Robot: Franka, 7 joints.
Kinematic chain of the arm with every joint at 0, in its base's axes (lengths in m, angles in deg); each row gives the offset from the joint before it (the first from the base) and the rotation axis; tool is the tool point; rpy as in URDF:
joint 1: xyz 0 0 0.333 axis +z
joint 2: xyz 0 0 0 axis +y
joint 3: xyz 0 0 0.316 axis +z
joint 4: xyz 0.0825 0 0 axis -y
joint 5: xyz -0.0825 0 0.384 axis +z
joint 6: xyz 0 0 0 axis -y
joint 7: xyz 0.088 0 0 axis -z
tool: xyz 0 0 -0.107 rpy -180 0 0
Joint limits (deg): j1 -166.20..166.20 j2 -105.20..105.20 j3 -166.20..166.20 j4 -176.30..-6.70 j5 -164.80..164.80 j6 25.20..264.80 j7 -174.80..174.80
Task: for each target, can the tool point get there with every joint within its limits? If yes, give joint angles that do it. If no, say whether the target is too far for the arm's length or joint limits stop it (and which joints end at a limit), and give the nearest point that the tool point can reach.
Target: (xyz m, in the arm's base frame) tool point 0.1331 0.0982 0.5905
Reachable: yes | joints 16.45 -59.67 15.17 -137.25 -10.06 51.45 126.35
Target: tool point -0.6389 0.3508 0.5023
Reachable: yes | joints -75.24 -82.24 -72.47 -69.01 129.97 177.53 -107.69
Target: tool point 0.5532 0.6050 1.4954
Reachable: no: too far | nearest point 0.3337 0.3649 1.0341 | short by 0.565 m
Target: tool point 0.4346 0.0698 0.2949
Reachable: yes | joints -76.08 10.55 71.75 -149.14 -68.47 188.99 28.25
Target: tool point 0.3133 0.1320 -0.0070
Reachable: yes | joints 24.90 45.69 -0.60 -129.62 -6.02 111.16 -134.90
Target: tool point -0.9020 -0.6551 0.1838
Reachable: no: too far | nearest point -0.6880 -0.4997 0.2192 | short by 0.267 m
